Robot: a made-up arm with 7 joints. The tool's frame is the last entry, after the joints. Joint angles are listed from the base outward.
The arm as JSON. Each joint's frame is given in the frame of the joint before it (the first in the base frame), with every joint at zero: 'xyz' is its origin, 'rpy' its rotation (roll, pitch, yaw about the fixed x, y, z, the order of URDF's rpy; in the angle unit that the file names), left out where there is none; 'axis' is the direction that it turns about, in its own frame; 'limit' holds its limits. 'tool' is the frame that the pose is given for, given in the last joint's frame.
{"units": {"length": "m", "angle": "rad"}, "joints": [
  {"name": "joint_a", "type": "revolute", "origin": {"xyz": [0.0, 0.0, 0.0]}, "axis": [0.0, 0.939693, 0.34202], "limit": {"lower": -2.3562, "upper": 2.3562}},
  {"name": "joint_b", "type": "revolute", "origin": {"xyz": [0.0, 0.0, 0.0]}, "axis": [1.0, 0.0, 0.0], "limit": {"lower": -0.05, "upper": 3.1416}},
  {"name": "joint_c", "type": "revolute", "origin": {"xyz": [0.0, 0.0, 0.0]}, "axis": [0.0, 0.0, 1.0], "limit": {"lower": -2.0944, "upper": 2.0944}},
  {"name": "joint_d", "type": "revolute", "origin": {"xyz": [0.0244, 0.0, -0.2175]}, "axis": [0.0, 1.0, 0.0], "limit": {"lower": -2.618, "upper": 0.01}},
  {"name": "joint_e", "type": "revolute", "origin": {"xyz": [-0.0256, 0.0, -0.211]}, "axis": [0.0, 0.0, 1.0], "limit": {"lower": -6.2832, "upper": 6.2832}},
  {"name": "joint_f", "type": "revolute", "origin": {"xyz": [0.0, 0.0, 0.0]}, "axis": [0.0, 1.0, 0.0], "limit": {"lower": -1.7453, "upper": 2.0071}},
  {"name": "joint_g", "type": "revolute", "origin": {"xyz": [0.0, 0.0, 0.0]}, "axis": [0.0, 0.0, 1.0], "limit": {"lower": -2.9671, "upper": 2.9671}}
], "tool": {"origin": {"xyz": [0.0, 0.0, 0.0]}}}
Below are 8 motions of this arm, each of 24 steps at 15 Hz.
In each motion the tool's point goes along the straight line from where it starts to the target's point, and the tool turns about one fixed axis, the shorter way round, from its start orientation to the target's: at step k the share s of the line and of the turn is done. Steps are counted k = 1, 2, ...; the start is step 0. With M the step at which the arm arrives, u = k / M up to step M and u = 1 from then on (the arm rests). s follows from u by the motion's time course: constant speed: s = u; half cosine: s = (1 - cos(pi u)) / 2; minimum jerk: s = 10 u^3 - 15 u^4 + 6 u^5.
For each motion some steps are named. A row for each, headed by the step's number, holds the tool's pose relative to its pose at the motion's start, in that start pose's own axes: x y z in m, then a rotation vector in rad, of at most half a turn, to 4 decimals.
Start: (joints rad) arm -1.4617 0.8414 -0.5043 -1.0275 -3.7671 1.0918 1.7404
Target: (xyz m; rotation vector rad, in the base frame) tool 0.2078 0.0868 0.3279 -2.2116 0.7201 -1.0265
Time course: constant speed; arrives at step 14
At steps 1, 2, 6, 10, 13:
1: -0.0168 0.0031 0.0039 -0.0078 0.0996 -0.0702
2: -0.0335 0.0062 0.0079 -0.0157 0.1992 -0.1403
6: -0.1006 0.0187 0.0236 -0.0471 0.5977 -0.4210
10: -0.1677 0.0312 0.0393 -0.0785 0.9962 -0.7016
13: -0.2180 0.0406 0.0511 -0.1020 1.2950 -0.9121

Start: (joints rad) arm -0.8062 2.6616 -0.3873 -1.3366 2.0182 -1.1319 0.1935
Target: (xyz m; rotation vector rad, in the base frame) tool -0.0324 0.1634 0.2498 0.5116 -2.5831 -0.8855
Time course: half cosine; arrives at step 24
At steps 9, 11, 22, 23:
9: 0.0292 -0.0020 0.0150 -0.1073 0.1643 0.0199
11: 0.0411 -0.0028 0.0211 -0.1511 0.2315 0.0280
22: 0.0930 -0.0063 0.0477 -0.3416 0.5233 0.0633
23: 0.0942 -0.0063 0.0483 -0.3460 0.5301 0.0641

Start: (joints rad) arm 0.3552 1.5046 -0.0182 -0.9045 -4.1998 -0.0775 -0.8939
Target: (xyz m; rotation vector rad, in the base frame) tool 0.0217 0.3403 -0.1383 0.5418 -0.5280 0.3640
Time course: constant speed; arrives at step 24
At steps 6, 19, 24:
6: -0.0223 -0.0032 0.0189 -0.0576 0.1391 0.0098
19: -0.0707 -0.0100 0.0597 -0.1823 0.4404 0.0311
24: -0.0894 -0.0126 0.0754 -0.2302 0.5563 0.0393

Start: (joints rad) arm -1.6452 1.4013 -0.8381 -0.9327 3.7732 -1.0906 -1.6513
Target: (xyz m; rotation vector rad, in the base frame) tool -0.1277 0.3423 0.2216 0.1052 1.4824 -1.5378
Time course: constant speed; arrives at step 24
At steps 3, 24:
3: 0.0353 0.0350 0.0241 0.0120 -0.1911 0.1831
24: 0.2825 0.2799 0.1928 0.0958 -1.5290 1.4645

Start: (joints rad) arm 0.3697 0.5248 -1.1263 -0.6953 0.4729 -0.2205 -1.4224
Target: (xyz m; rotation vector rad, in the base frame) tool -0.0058 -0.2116 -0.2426 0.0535 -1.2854 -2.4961
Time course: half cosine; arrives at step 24
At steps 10, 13, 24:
10: 0.0940 0.0841 0.0279 0.2118 -0.1558 -0.2610
13: 0.1434 0.1283 0.0426 0.3230 -0.2377 -0.3981
24: 0.2536 0.2270 0.0754 0.5715 -0.4205 -0.7044

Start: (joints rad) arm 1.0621 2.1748 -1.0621 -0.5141 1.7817 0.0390 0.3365
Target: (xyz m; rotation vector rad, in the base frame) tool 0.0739 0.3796 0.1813 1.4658 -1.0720 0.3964
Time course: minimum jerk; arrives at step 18
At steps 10, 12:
10: 0.0186 0.0449 0.0186 -0.0208 -0.2965 0.5908
12: 0.0244 0.0588 0.0243 -0.0273 -0.3884 0.7737

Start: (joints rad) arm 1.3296 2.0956 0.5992 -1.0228 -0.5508 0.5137 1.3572
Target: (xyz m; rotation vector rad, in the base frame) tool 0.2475 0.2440 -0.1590 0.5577 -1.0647 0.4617
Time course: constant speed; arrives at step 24
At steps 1, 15, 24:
1: 0.0044 -0.0065 0.0024 -0.0192 0.0123 0.0550
15: 0.0657 -0.0980 0.0366 -0.2885 0.1843 0.8253
24: 0.1051 -0.1569 0.0585 -0.4617 0.2948 1.3204

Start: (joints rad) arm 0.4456 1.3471 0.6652 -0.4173 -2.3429 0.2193 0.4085
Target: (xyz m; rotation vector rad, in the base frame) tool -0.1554 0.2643 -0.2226 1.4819 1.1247 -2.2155
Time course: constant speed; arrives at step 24
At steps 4, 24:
4: 0.0250 -0.0131 0.0356 0.0943 -0.0273 -0.0686
24: 0.1502 -0.0788 0.2133 0.5655 -0.1638 -0.4116

